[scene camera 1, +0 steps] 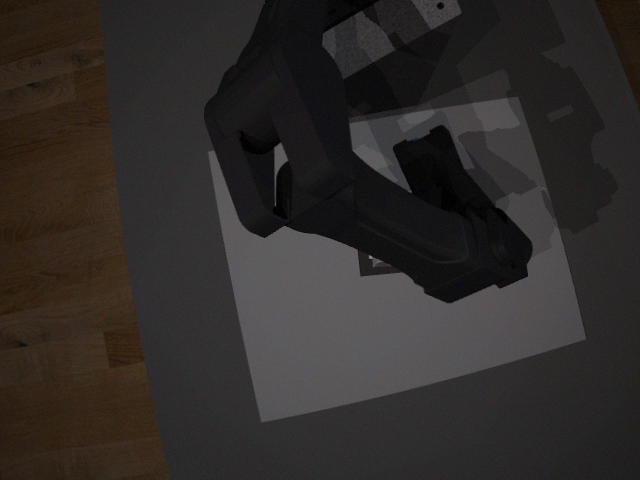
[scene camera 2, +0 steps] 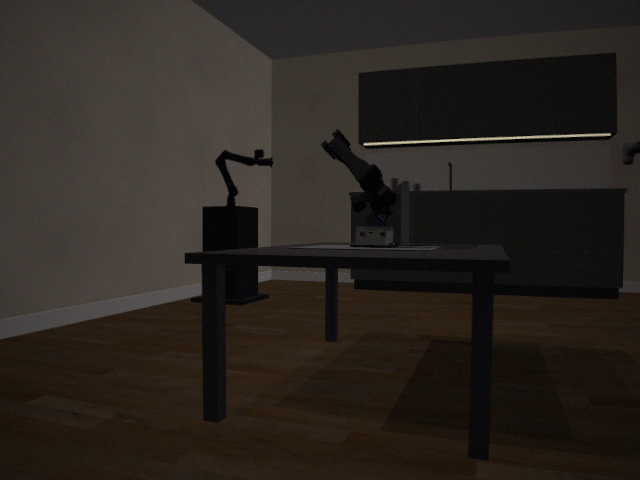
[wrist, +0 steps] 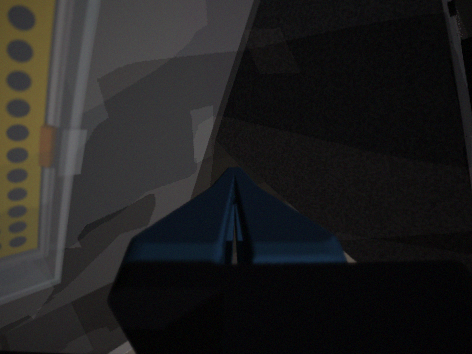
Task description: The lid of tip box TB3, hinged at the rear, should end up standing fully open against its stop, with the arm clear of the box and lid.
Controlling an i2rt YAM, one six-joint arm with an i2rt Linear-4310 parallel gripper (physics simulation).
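Frame: origin at the arm's base, x ahead, y left, z up, level; millimetres.
Where they show: gripper, between the fingertips: (scene camera 1: 412, 141) (scene camera 2: 383, 222) (wrist: 234, 178).
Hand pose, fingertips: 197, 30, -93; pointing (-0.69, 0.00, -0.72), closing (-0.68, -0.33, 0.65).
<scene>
Things, the pixels of their top centre, and the offset from my fingertips, as dx, dy, dz. "pt": a spot on its surface instead.
- Tip box TB3, centre of its top: (scene camera 2: 374, 226) +108, -11, -16
- clear tab, a spot on its surface: (wrist: 73, 152) pt +66, -16, -16
Tip box TB3 (scene camera 2: 374, 236) stands on the table in scene camera 2, with two dark round fittings on the face seen. In the wrist view its yellow tip rack (wrist: 30, 120) shows at the left, inside a clear rim, with an orange latch (wrist: 47, 146) and a clear tab (wrist: 73, 152) at its side. In scene camera 1 the arm hides most of the box. The lid is clear and dim; its angle cannot be told. My gripper (scene camera 1: 415, 139) (scene camera 2: 382, 218) (wrist: 234, 178) is shut and empty, its blue fingertips above the box's height, off the latch side. No contact shows.
A white sheet (scene camera 1: 320, 356) lies under the box on the dark table (scene camera 1: 196, 372) (scene camera 2: 310, 259). A grey speckled block (scene camera 1: 372, 43) is at the top of scene camera 1, partly behind the arm. Another arm (scene camera 2: 227, 175) stands on a black pedestal (scene camera 2: 230, 227) in the background.
</scene>
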